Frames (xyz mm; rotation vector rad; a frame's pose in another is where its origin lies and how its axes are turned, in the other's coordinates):
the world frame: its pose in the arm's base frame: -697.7 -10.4 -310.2 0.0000 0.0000 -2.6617
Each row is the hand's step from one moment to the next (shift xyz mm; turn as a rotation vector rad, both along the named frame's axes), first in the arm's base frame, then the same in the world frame.
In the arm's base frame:
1: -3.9 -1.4 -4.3 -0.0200 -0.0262 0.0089
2: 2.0 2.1 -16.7 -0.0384 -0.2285 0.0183
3: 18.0 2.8 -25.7 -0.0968 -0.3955 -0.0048
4: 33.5 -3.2 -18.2 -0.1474 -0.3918 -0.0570
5: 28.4 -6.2 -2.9 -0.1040 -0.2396 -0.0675
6: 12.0 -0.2 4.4 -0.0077 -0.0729 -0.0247
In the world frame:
1: 4.1 -0.6 -4.3 0.0298 0.0140 0.0089
2: -2.7 -0.9 -16.7 0.1396 0.1850 0.0183
3: -17.3 5.8 -25.7 0.2685 0.3061 -0.0048
4: -28.2 18.3 -18.2 0.3116 0.2795 -0.0570
5: -22.3 18.6 -2.9 0.2029 0.1645 -0.0675
6: -10.6 5.7 4.4 0.0405 0.0611 -0.0247

